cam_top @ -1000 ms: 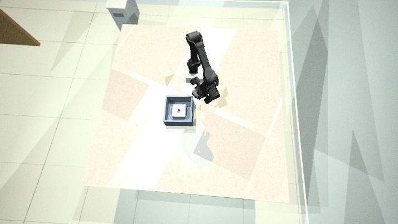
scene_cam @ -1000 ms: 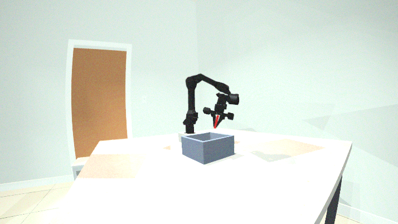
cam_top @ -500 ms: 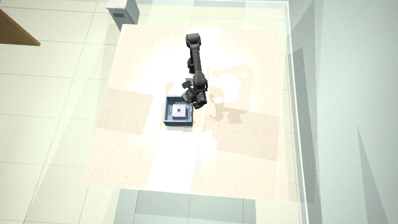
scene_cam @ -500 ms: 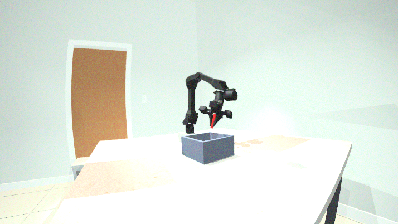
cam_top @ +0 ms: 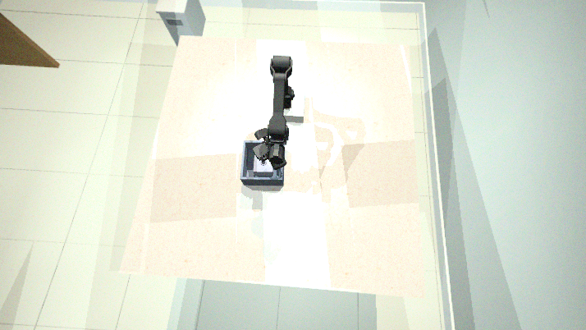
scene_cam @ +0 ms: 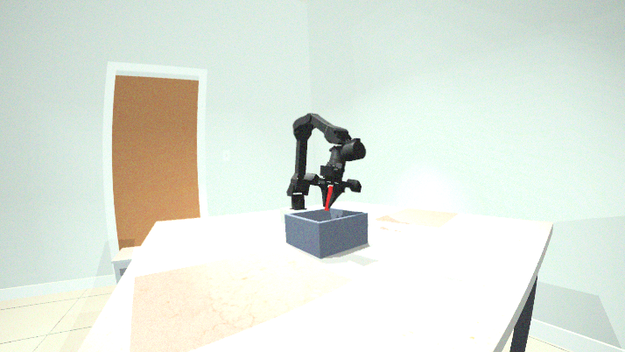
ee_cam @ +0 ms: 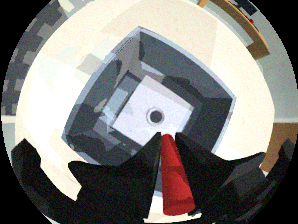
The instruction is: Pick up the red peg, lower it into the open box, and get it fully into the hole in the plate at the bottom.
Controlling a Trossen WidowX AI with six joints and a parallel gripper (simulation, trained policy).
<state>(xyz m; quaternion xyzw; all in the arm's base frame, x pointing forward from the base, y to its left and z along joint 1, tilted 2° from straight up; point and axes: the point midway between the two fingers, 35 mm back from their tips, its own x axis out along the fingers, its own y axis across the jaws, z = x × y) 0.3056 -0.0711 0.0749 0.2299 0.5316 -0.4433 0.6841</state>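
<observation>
Now: gripper tip 3 cm below the red peg and 1 cm to the right of it. From my gripper tip the other things lie so: blue-grey box 9 cm below, 1 cm to the right, 1 cm ahead; then pale plate 7 cm below, 1 cm to the right, 1 cm ahead.
</observation>
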